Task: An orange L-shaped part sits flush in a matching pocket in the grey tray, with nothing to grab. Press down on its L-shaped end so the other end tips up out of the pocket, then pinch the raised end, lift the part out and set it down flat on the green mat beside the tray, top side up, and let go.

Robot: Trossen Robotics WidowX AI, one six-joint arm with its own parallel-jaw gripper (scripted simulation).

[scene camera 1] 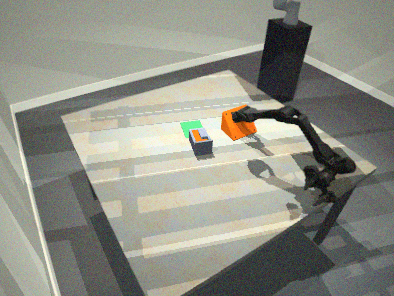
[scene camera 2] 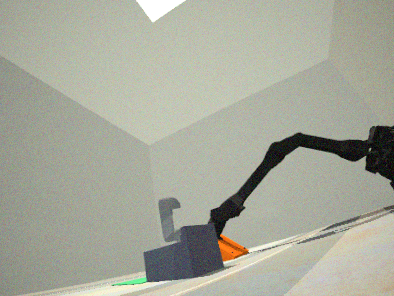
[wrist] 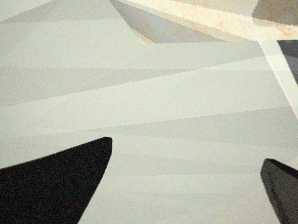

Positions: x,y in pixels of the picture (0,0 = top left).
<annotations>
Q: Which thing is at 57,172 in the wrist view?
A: My gripper.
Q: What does my gripper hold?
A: Nothing.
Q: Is my gripper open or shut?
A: Open.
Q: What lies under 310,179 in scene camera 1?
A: My gripper.
</annotations>
